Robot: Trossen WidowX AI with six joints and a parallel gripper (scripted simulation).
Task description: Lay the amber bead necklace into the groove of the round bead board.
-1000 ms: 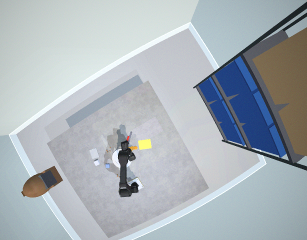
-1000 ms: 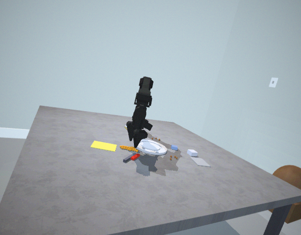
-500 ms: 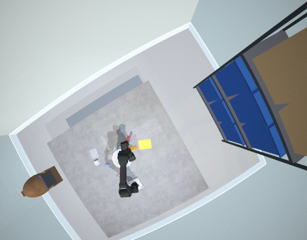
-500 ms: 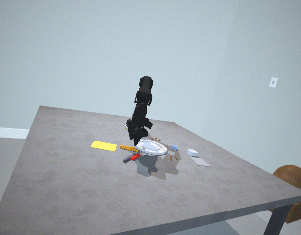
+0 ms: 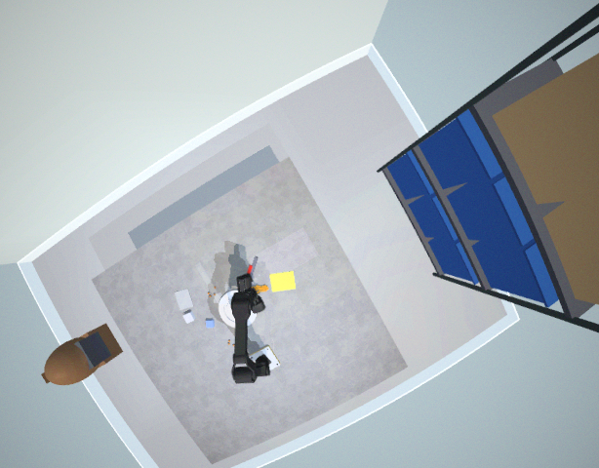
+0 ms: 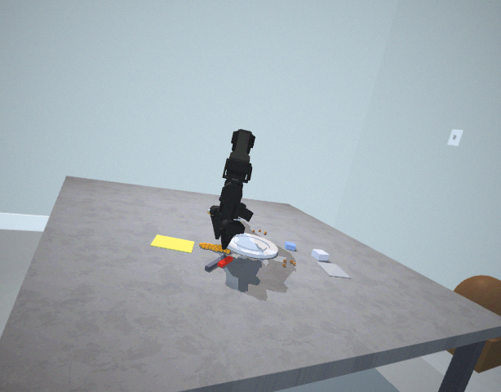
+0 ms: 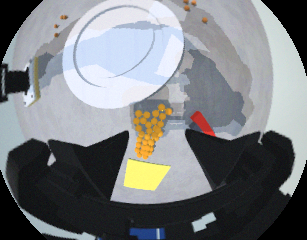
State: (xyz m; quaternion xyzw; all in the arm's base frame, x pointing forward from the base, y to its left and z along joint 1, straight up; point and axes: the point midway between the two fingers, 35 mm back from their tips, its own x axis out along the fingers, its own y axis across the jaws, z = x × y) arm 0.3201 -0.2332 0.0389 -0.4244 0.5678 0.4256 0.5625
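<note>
Right now the round white bead board is 20 mm behind my gripper tip, 140 mm to the left of it and 10 mm below it. Round my gripper tip: yellow sheet 70 mm behind, 130 mm to the right, 20 mm below; blue block 10 mm ahead, 310 mm to the left, 10 mm below; grey tool 80 mm ahead, 40 mm to the right, 20 mm below.
</note>
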